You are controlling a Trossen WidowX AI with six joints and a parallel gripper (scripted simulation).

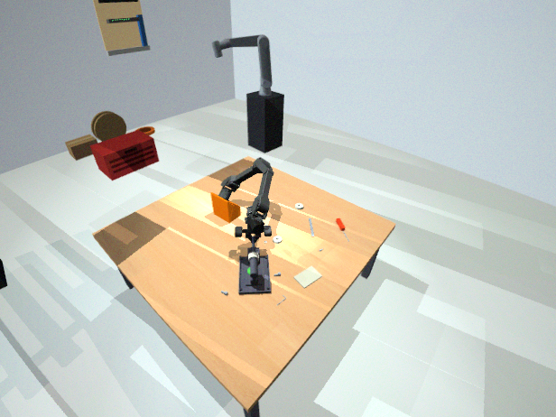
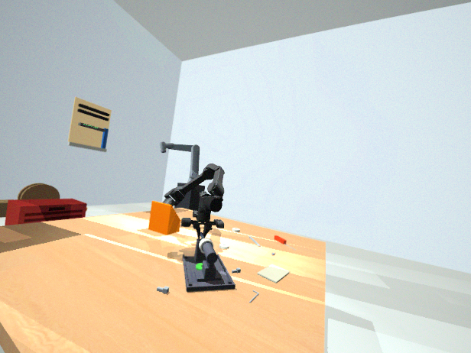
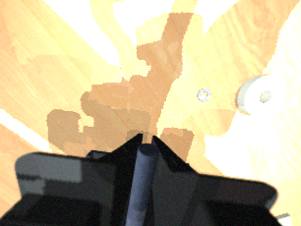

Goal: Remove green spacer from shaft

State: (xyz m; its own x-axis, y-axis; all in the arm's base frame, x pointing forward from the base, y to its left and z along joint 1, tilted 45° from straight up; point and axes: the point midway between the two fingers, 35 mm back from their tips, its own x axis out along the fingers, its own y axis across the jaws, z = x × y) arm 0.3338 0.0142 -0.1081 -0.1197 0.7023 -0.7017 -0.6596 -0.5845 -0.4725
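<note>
My gripper tip is now 5 cm short of the grey-blue shaft, 5 cm to the left of it and 3 cm below it. Also, from my gripper tip: grey plate: 33 cm ahead, 6 cm to the left, 4 cm below; then white disc: 7 cm behind, 46 cm to the left, 4 cm below; then green spacer: 11 cm ahead, 11 cm to the right, 4 cm below.
</note>
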